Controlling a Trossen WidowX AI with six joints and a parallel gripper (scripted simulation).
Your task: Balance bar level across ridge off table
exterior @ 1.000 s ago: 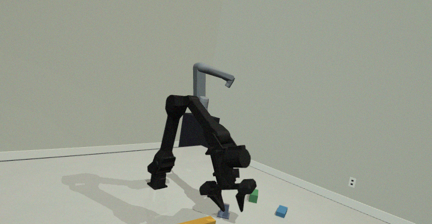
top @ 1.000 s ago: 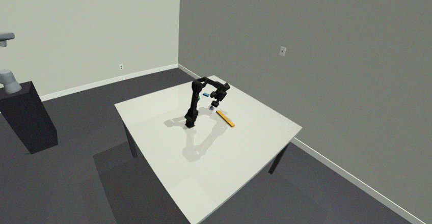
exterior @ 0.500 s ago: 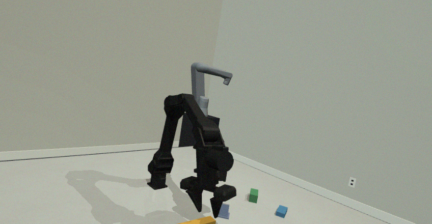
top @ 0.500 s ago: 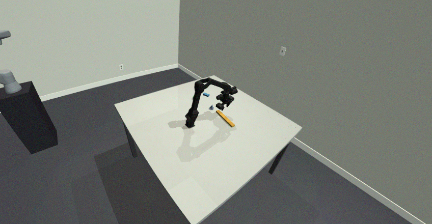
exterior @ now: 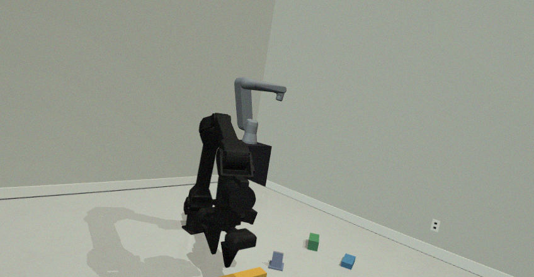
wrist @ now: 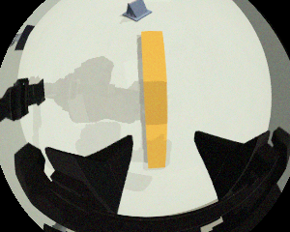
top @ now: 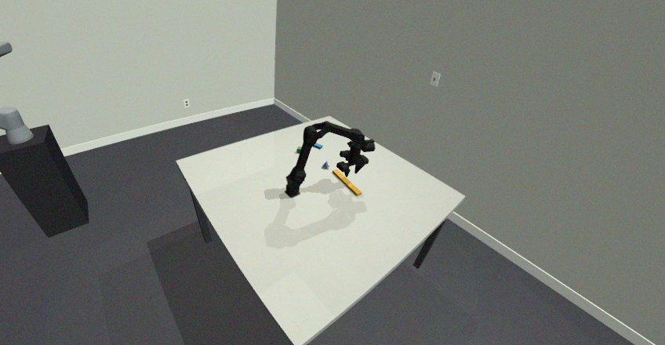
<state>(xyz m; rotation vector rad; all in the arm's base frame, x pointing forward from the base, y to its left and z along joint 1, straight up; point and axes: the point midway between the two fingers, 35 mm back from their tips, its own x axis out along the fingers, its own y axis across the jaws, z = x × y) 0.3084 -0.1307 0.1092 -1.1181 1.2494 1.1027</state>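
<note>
Now: gripper tip 2 cm to the right of the orange bar and 7 cm above it. The rest, counted from my gripper tip: blue cube (11 cm ahead, 43 cm to the left, 7 cm below); green cube (2 cm behind, 43 cm to the left, 6 cm below).
</note>
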